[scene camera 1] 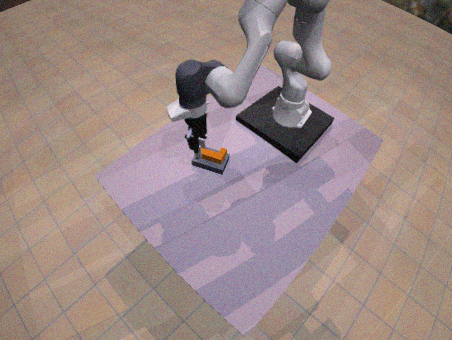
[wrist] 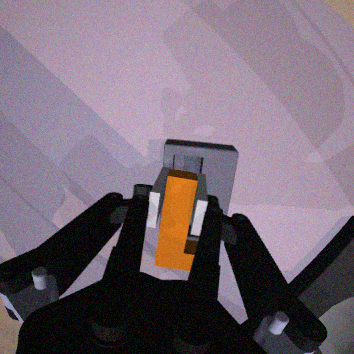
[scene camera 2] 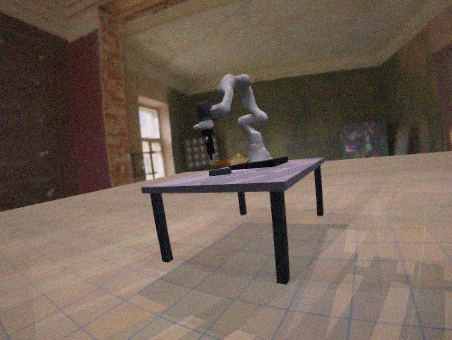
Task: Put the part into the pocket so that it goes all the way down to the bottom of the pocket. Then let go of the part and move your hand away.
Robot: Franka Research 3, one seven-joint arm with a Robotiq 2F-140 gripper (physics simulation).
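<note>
The orange L-shaped part [scene camera 1: 213, 155] [scene camera 2: 222, 162] [wrist: 175, 222] is held level between the fingers. My gripper [scene camera 1: 199, 150] [scene camera 2: 211, 158] [wrist: 181, 183] is shut on it near the end of its long arm. The grey block with the pocket [scene camera 1: 206, 166] [scene camera 2: 220, 171] [wrist: 220, 172] lies flat on the table. The part is over the block, with a small gap between them in scene camera 2. In the wrist view, one end of the pocket shows beyond the part's far end; the part and the fingers hide the rest of the pocket.
The arm's black base plate [scene camera 1: 260, 122] [scene camera 2: 277, 161] lies behind the block on the purple-grey table [scene camera 1: 240, 295] [scene camera 2: 200, 186]. The table's edges and black legs show in scene camera 2, above a tiled floor [scene camera 2: 215, 300].
</note>
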